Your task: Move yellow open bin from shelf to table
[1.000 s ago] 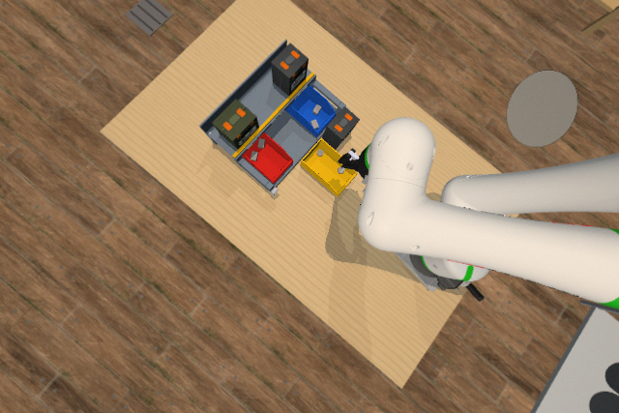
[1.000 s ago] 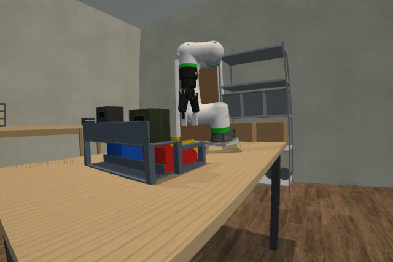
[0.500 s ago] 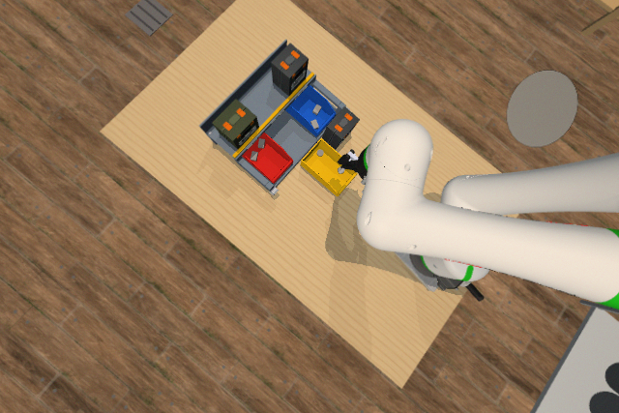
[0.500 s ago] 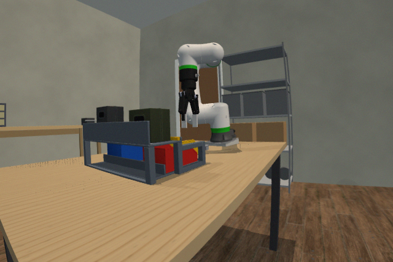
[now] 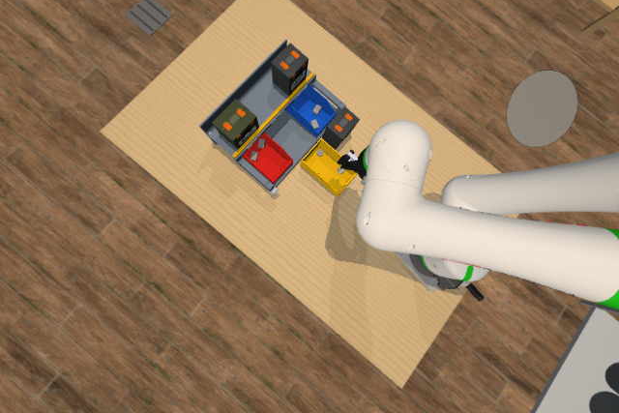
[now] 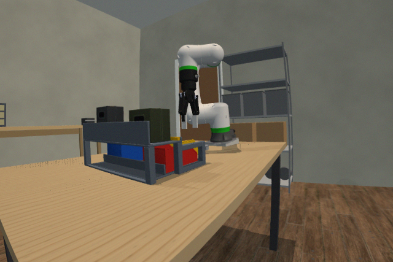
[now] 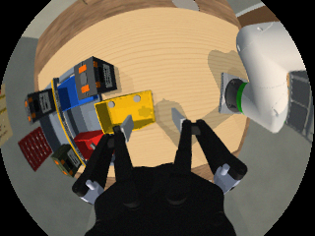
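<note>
My hand is 11 cm above the yellow open bin, 8 cm short of it and 1 cm to the right of it. The rest, counted from my hand: red bin (25 cm ahead, 16 cm to the left, 11 cm below); blue bin (29 cm ahead, 11 cm below, 6 cm to the right); black box (38 cm ahead, 5 cm to the right, 1 cm above).
</note>
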